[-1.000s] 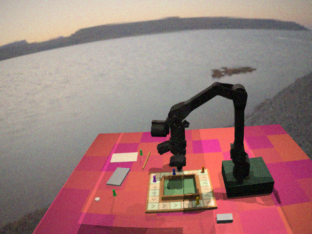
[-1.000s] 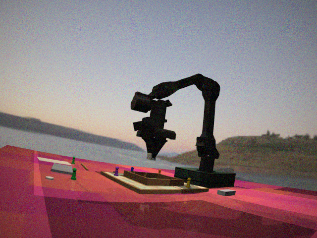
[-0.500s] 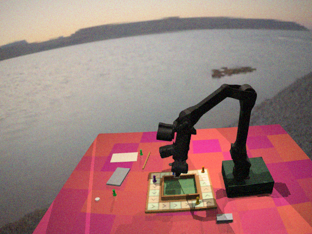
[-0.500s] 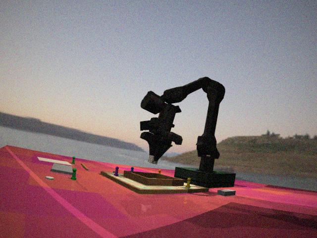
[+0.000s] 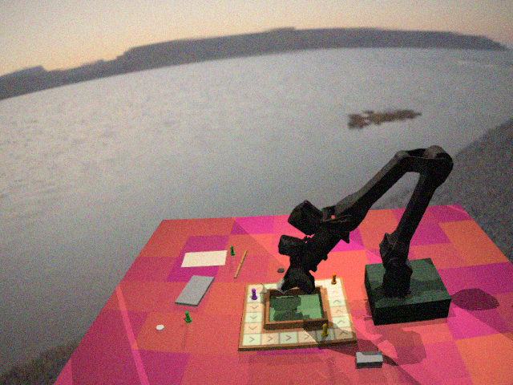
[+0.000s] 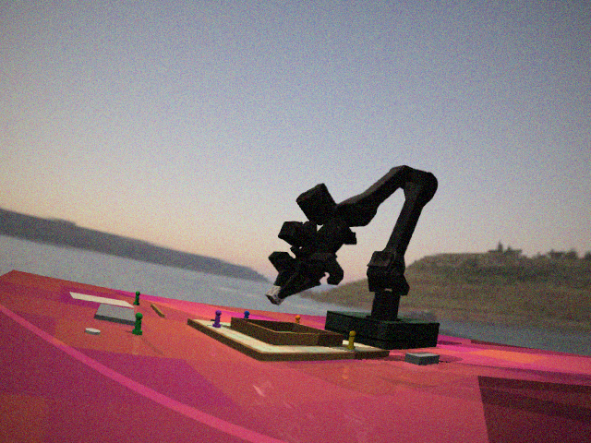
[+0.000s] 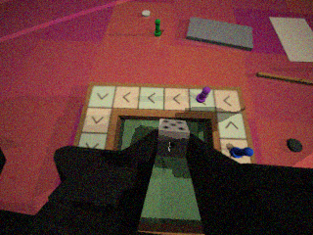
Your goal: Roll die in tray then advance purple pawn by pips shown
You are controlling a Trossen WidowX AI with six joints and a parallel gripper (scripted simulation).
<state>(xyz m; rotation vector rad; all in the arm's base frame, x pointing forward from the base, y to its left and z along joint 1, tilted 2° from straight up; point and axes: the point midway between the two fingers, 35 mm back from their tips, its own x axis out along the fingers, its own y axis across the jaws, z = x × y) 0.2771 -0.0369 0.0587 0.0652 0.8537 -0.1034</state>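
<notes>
The purple pawn is 8 cm ahead of my gripper tip, 6 cm to the right of it and 6 cm below it. From my gripper tip the other things lie so: blue pawn (2 cm behind, 11 cm to the right, 6 cm below); then white die (right at my gripper tip); then green tray (3 cm behind, 1 cm to the left, 8 cm below).
</notes>
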